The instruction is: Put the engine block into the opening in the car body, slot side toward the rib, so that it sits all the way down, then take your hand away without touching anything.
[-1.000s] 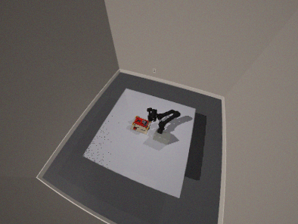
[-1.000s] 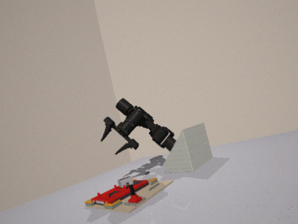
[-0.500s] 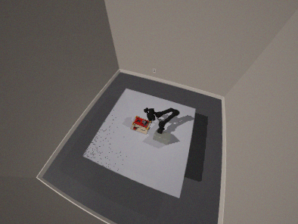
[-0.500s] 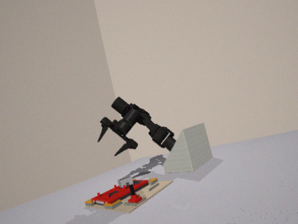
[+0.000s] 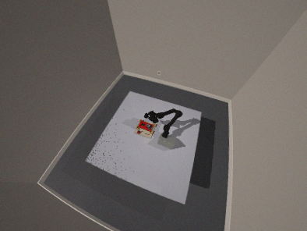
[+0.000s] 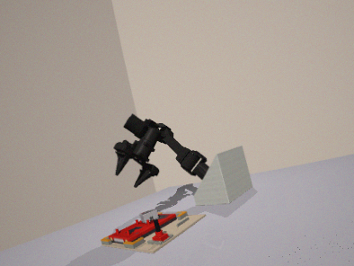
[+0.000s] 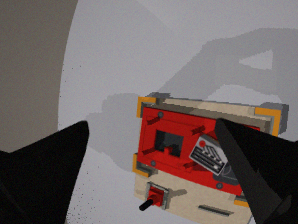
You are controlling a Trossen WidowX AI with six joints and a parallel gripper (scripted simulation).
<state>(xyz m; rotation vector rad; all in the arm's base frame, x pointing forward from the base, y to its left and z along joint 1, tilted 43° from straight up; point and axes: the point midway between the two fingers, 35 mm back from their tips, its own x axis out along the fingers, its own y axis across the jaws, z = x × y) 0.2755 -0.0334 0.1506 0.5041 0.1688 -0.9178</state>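
My gripper tip is 20 mm past the engine block, 50 mm to the right of it and 130 mm above it.
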